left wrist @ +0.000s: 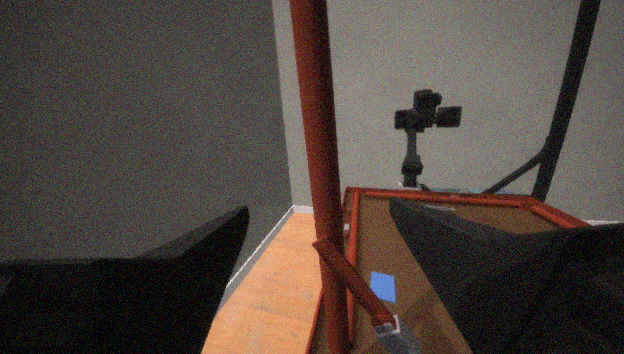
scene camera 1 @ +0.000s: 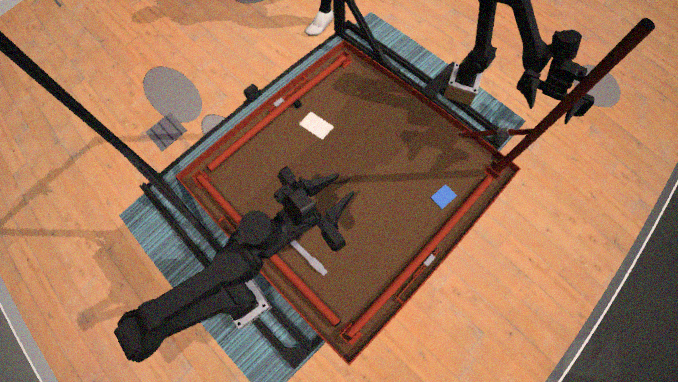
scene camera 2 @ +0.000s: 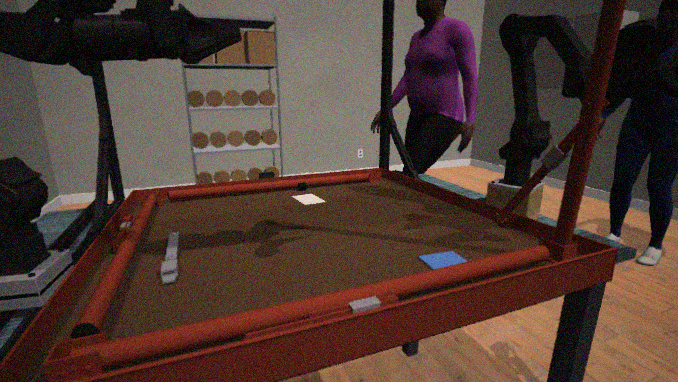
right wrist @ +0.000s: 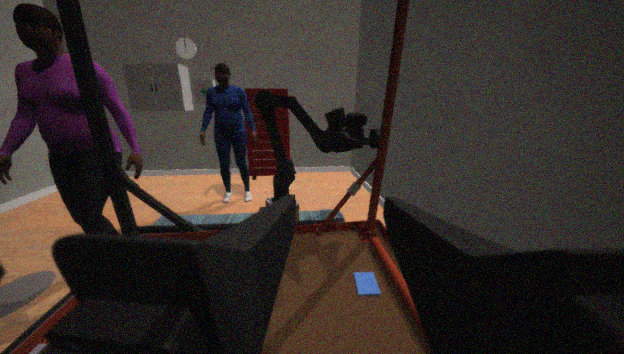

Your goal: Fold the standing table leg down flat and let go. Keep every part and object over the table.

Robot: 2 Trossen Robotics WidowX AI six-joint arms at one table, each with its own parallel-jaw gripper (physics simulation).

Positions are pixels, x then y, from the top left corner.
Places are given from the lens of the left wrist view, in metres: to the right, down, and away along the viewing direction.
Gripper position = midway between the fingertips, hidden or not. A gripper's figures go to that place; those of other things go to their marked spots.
my left gripper (left wrist: 319,208): 0.01, 0.02, 0.11
my right gripper (left wrist: 430,116): 0.34, -0.17, 0.49
brown tabletop (left wrist: 381,249): 0.19, 0.20, 0.48
red brace (left wrist: 325,247): 0.01, 0.06, 0.14
The marked spots on the brown tabletop and the red brace are 0.41 m apart.
